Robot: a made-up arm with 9 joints. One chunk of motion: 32 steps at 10 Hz.
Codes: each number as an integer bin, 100 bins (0 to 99) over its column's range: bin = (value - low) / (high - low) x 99, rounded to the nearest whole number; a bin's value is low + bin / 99 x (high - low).
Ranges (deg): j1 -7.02..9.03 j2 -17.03..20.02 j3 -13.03..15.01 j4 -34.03..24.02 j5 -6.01..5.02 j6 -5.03..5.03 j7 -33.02..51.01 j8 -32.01..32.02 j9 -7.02..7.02
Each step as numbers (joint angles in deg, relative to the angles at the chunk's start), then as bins.
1 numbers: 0.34 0.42 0.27 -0.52 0.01 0.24 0.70 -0.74 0.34
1 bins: 45 47 47 57 54 52 40 48 52
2 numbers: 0.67 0.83 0.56 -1.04 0.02 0.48 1.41 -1.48 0.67
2 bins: 47 48 48 56 54 54 41 47 54
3 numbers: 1.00 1.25 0.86 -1.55 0.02 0.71 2.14 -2.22 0.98
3 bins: 49 49 49 55 54 56 41 46 56
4 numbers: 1.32 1.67 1.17 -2.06 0.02 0.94 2.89 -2.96 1.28
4 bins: 51 50 50 55 54 59 42 45 59
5 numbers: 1.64 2.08 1.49 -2.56 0.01 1.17 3.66 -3.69 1.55
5 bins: 53 51 51 54 54 61 43 44 60
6 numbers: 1.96 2.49 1.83 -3.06 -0.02 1.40 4.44 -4.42 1.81
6 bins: 55 52 52 53 54 63 44 43 62
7 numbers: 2.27 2.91 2.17 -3.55 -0.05 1.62 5.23 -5.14 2.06
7 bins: 57 53 54 52 53 65 45 42 64
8 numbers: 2.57 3.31 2.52 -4.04 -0.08 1.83 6.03 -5.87 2.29
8 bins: 59 54 55 51 53 68 46 40 66
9 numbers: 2.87 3.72 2.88 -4.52 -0.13 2.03 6.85 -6.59 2.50
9 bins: 61 55 56 50 53 69 47 39 67
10 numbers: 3.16 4.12 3.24 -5.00 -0.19 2.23 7.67 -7.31 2.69
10 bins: 63 57 57 50 52 71 48 38 68
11 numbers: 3.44 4.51 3.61 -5.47 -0.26 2.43 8.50 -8.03 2.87
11 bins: 65 58 59 49 52 73 49 37 70
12 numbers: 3.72 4.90 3.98 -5.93 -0.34 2.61 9.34 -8.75 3.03
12 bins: 66 59 60 48 51 75 50 36 71
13 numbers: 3.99 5.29 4.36 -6.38 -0.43 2.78 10.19 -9.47 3.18
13 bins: 68 60 61 47 50 77 51 35 72
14 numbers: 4.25 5.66 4.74 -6.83 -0.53 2.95 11.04 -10.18 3.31
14 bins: 70 61 63 46 49 79 52 34 73
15 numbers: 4.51 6.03 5.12 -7.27 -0.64 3.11 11.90 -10.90 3.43
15 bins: 71 62 64 46 48 80 53 33 74
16 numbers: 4.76 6.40 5.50 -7.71 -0.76 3.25 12.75 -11.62 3.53
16 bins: 73 63 65 45 47 81 54 32 74
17 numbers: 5.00 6.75 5.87 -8.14 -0.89 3.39 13.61 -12.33 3.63
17 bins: 74 64 67 44 46 83 55 30 75
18 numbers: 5.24 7.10 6.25 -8.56 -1.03 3.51 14.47 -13.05 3.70
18 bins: 76 64 68 43 45 84 56 29 76
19 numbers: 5.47 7.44 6.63 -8.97 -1.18 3.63 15.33 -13.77 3.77
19 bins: 77 65 69 43 43 85 57 28 76
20 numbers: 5.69 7.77 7.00 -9.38 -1.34 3.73 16.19 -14.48 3.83
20 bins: 78 66 71 42 42 86 58 27 77
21 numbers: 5.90 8.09 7.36 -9.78 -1.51 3.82 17.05 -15.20 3.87
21 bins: 80 67 72 41 40 87 59 26 77
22 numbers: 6.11 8.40 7.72 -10.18 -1.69 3.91 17.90 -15.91 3.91
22 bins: 81 68 73 41 39 88 60 25 77
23 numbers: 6.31 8.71 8.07 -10.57 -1.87 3.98 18.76 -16.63 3.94
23 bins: 82 69 74 40 37 89 61 24 77
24 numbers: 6.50 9.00 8.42 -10.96 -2.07 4.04 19.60 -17.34 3.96
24 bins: 83 70 76 39 35 89 62 23 77
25 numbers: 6.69 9.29 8.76 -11.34 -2.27 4.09 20.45 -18.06 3.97
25 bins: 85 70 77 39 34 90 63 22 77
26 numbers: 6.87 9.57 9.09 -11.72 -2.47 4.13 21.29 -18.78 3.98
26 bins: 86 71 78 38 32 90 64 20 78
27 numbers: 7.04 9.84 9.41 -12.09 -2.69 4.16 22.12 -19.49 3.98
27 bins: 87 72 79 37 30 90 65 19 78
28 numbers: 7.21 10.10 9.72 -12.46 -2.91 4.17 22.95 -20.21 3.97
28 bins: 88 72 80 37 28 91 66 18 77
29 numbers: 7.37 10.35 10.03 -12.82 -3.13 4.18 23.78 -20.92 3.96
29 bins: 89 73 81 36 26 91 67 17 77
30 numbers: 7.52 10.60 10.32 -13.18 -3.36 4.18 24.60 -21.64 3.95
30 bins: 90 74 82 36 24 91 68 16 77
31 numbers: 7.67 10.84 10.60 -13.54 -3.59 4.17 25.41 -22.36 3.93
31 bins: 91 74 83 35 22 91 69 15 77
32 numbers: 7.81 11.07 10.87 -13.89 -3.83 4.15 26.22 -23.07 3.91
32 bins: 91 75 84 34 20 90 70 14 77
